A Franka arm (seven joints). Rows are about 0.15 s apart.
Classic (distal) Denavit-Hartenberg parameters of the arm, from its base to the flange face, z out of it. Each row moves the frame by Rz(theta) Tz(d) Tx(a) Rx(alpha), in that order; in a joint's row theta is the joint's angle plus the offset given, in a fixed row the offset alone. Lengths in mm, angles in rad.
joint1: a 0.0, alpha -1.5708, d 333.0, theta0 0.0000
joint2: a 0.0, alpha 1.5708, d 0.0, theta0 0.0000
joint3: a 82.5, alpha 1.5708, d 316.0, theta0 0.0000
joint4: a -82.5, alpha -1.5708, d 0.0, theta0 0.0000
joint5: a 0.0, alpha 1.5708, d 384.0, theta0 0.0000
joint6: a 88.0, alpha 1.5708, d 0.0, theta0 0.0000
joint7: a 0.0, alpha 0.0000, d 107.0, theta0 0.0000
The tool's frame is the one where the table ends.
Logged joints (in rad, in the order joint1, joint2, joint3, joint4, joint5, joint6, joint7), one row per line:
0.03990 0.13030 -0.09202 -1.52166 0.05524 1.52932 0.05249
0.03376 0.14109 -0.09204 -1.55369 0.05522 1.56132 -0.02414
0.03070 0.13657 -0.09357 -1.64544 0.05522 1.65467 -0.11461
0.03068 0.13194 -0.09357 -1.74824 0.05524 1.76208 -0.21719
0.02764 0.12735 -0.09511 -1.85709 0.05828 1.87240 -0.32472
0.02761 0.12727 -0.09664 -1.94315 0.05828 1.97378 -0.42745
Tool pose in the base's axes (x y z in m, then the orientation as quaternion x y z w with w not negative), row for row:
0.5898 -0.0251 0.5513 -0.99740 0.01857 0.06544 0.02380
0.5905 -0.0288 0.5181 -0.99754 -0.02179 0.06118 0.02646
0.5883 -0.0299 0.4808 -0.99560 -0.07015 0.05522 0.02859
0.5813 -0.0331 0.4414 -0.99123 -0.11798 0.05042 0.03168
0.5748 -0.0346 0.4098 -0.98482 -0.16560 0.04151 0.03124
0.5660 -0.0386 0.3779 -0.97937 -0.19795 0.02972 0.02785
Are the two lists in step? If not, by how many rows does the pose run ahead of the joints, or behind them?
The pose runs 1 row ahead of the joints: the pose in row i belongs to the joints in row i + 1.
